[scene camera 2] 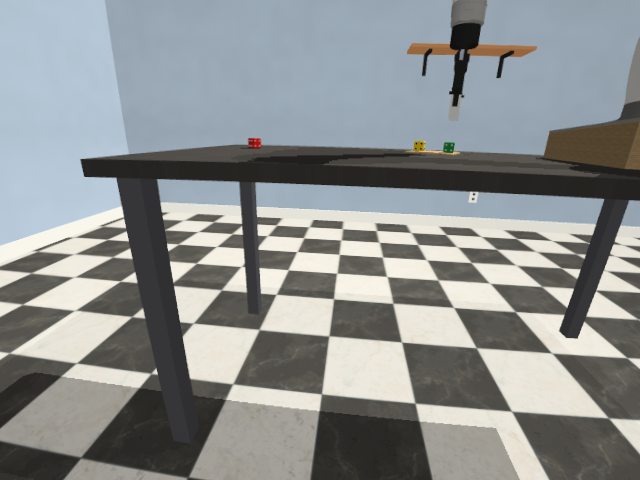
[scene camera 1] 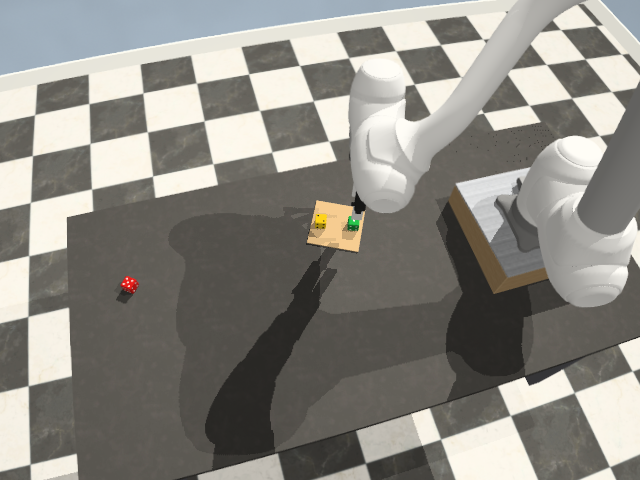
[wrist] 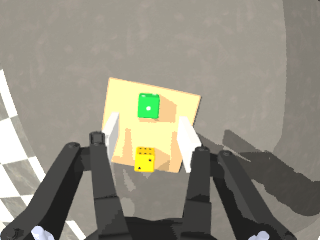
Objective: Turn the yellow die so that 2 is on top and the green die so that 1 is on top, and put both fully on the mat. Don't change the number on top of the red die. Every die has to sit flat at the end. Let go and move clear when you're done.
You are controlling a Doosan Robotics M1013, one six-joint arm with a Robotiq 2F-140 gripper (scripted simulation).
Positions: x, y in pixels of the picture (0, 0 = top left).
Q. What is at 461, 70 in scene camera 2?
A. The gripper.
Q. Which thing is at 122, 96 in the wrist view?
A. A tan mat.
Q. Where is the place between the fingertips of the gripper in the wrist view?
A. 148, 125
